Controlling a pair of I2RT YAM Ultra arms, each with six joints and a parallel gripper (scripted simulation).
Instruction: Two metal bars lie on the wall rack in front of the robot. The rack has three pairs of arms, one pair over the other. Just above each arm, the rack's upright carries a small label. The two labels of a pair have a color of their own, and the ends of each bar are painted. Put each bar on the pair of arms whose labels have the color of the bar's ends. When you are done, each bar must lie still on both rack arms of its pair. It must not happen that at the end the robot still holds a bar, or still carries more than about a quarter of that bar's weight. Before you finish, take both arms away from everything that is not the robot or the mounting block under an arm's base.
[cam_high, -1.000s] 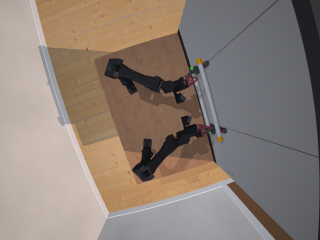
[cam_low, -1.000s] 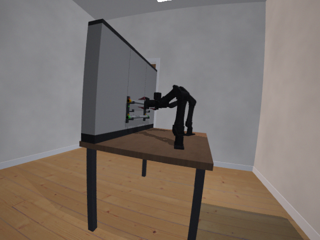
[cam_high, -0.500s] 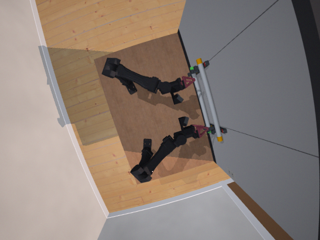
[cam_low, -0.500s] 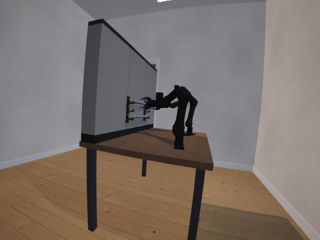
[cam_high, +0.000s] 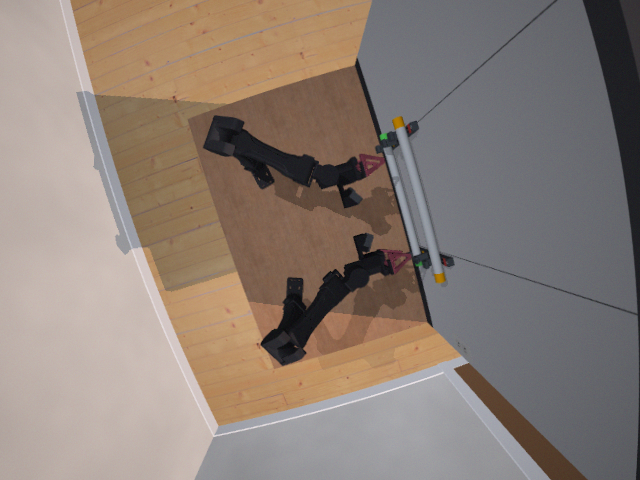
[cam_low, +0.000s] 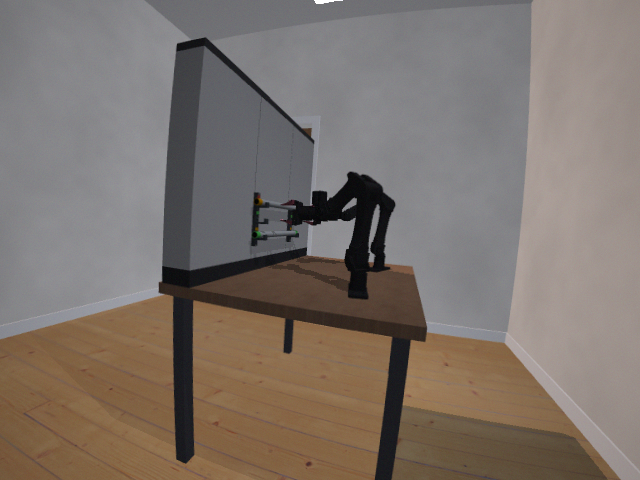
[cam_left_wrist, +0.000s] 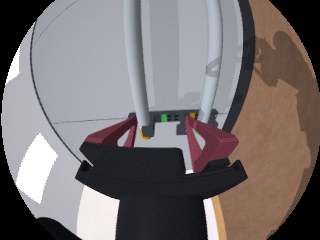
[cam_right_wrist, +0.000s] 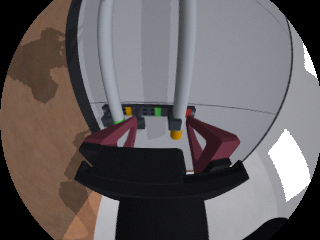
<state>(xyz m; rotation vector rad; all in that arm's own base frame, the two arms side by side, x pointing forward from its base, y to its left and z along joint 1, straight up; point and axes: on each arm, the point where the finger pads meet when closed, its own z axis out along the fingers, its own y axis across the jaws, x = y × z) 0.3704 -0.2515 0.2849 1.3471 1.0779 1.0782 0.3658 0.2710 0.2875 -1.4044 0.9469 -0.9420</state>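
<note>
The green-ended bar is 17 cm to the left of my right hand, 11 cm below it and 7 cm ahead of it. Also, from my right hand: metal bar (15 cm to the left, 8 cm ahead, 4 cm above); then grey wall panel (18 cm to the left, 17 cm ahead, 14 cm above).
Right now the green-ended bar is 14 cm to the right of my left hand, 11 cm below it and 9 cm ahead of it. The rest, counted from my left hand: metal bar 15 cm to the right, 9 cm ahead, 4 cm above; grey wall panel 19 cm ahead, 14 cm above, 12 cm to the right.
</note>
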